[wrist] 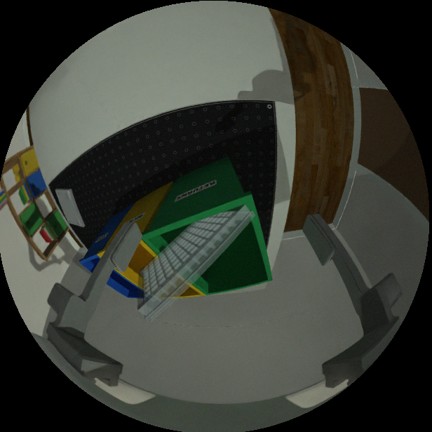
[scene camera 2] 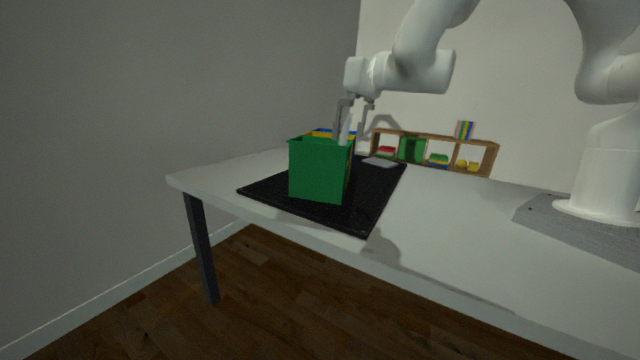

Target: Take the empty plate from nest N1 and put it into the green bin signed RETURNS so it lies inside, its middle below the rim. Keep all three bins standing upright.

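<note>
The clear plate (scene camera 2: 346,131) (wrist: 190,250) is tilted steeply at the mouth of the green bin signed RETURNS (scene camera 2: 320,170) (wrist: 215,175). In the wrist view it crosses the bin's opening slantwise, with one end over the yellow bin's side. In scene camera 2 its upper part sticks up above the green rim; its lower part is hidden. My gripper (scene camera 2: 348,136) (wrist: 223,250) is open above the bin, its fingers wide apart on either side of the plate, holding nothing. The green bin stands upright. Nest N1's label cannot be made out.
The yellow bin (scene camera 2: 322,135) (wrist: 145,205) and blue bin (wrist: 112,220) stand upright in a row beside the green one on the black mat (scene camera 2: 370,195) (wrist: 200,130). A pale flat piece (scene camera 2: 380,162) (wrist: 70,206) lies at the mat's far end. A wooden shelf (scene camera 2: 432,134) stands behind.
</note>
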